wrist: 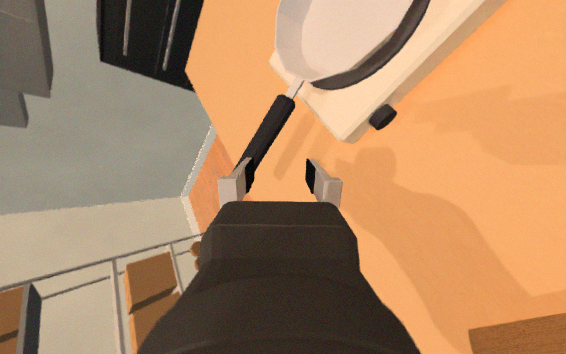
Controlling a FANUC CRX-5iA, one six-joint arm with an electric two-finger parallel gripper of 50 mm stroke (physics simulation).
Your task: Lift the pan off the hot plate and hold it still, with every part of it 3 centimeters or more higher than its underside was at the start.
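Places are measured from the arm's base along level axes (x left, y back, z up), in metres.
Pixels of known places: gripper, fingertip midpoint: (280,169).
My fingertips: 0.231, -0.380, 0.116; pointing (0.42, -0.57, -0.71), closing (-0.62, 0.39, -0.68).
Behind a point stands the place of what it marks, as x, y, z.
The pan (350,35) {0.118, -0.521, 0.004} shows in part at the top of the wrist view, on the cream hot plate (345,117) {0.179, -0.436, -0.007}. A dark round knob (383,117) {0.143, -0.408, -0.020} is on the hot plate's near side. The pan's black handle (269,127) {0.260, -0.469, 0.062} slants down and left from the pan, and its far end is hidden behind the left fingertip. My gripper (280,169) {0.231, -0.380, 0.116} is open, with nothing between its fingers. The left finger overlaps the handle's end in the view, and the right finger is to the right of the handle. How far the fingertips are above or below the handle I cannot tell.
The orange table top (450,150) {0.107, -0.335, -0.070} bears the hot plate, with shadows across it. A black object with metal bars (145,40) is at the upper left. A rack with brown boxes (152,282) stands at the lower left. A brown wooden piece (525,335) {0.155, -0.139, -0.047} is at the lower right.
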